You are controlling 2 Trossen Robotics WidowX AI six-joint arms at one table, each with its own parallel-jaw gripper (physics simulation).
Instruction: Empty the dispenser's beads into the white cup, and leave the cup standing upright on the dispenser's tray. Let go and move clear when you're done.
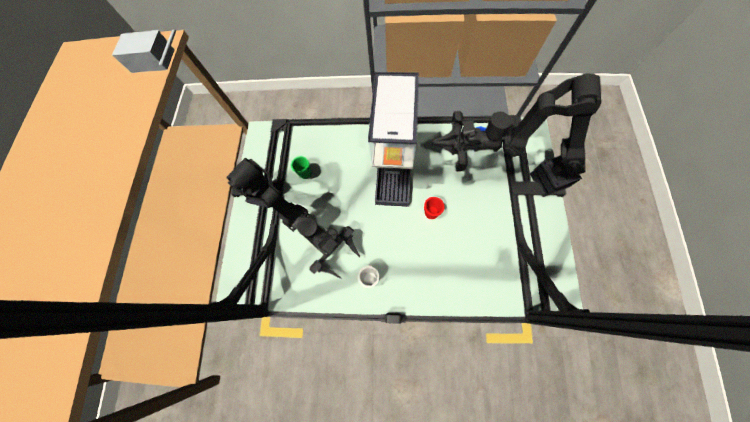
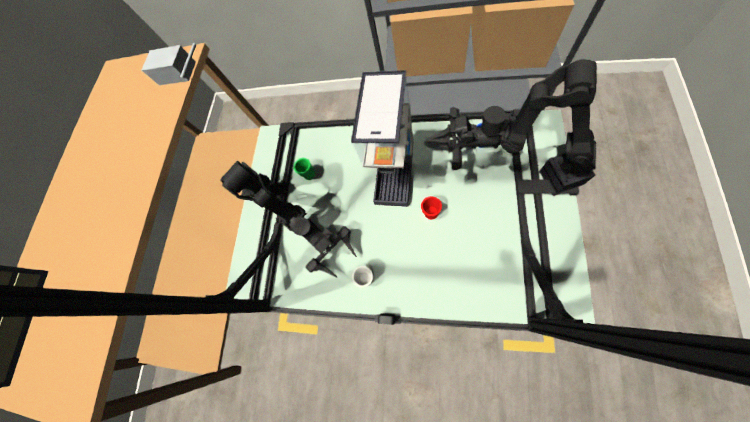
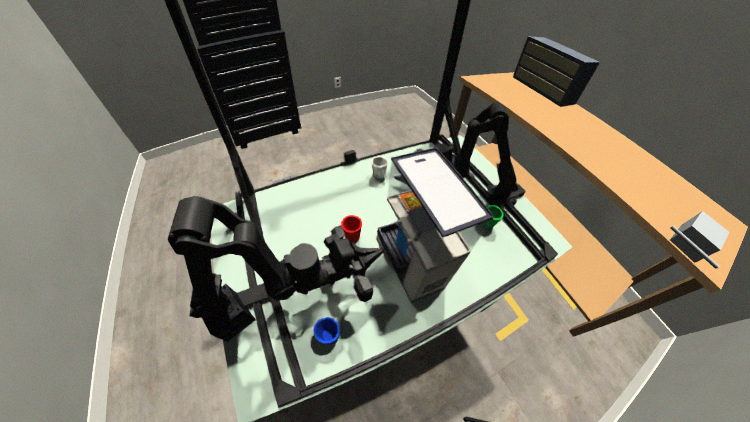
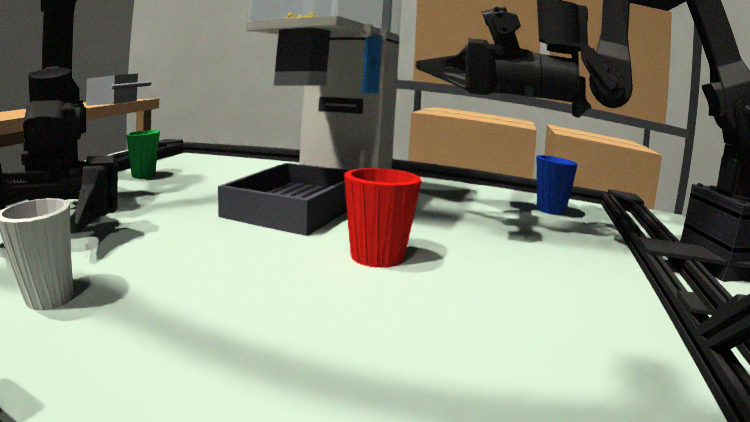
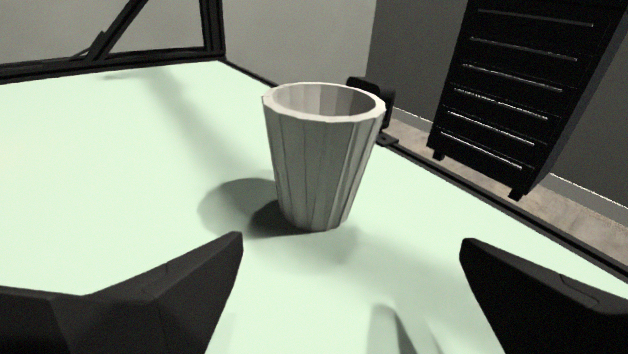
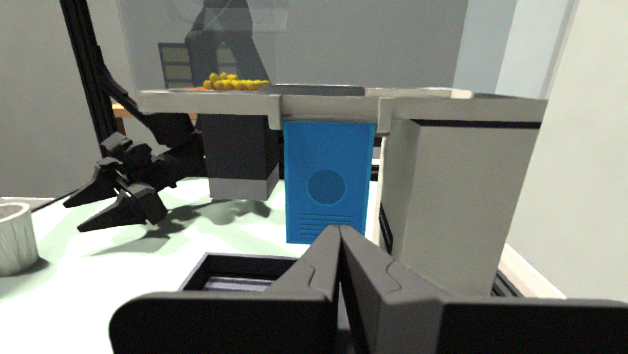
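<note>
The white cup stands upright near the table's front edge. My left gripper is open, low over the table, its fingertips short of the cup. The dispenser stands at the back, with yellow beads in its top and a blue panel on its side. Its dark tray holds no cup. My right gripper is shut and empty, pointing at the blue panel from the right.
A red cup stands right of the tray's front. A green cup stands at the back left. A blue cup stands at the back right, beneath the right arm. Black frame rails run along the table's edges.
</note>
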